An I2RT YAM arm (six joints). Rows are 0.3 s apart.
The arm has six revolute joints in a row. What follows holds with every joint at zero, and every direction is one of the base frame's. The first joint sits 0.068 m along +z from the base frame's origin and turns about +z. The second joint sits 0.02 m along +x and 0.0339 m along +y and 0.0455 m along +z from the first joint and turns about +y. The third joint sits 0.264 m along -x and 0.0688 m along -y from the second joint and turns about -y. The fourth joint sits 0.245 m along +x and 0.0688 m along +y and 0.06 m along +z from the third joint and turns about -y. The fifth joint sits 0.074 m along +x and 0.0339 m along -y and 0.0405 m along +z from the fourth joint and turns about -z. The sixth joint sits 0.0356 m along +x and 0.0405 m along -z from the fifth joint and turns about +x. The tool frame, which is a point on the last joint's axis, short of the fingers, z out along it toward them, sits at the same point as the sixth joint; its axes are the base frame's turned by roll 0, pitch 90 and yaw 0 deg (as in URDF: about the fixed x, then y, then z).
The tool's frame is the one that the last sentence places.
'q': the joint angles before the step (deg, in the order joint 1, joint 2, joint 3, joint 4, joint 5, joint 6). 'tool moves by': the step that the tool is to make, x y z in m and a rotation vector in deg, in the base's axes. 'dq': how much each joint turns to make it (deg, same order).
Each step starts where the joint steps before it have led.
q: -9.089, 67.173, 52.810, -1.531, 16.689, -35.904
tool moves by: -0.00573, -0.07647, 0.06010, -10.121, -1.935, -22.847
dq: -13.988, 4.865, 13.538, -1.152, 10.632, -7.606
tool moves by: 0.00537, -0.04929, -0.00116, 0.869, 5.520, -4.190
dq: -8.089, 6.686, 6.411, -3.879, -3.511, -2.681
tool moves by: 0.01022, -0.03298, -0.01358, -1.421, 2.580, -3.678
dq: -3.714, 5.704, 1.822, 3.630, 0.535, -2.784
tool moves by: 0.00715, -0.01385, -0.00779, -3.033, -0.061, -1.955
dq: -1.022, 2.802, -0.372, 6.011, 1.395, -2.434
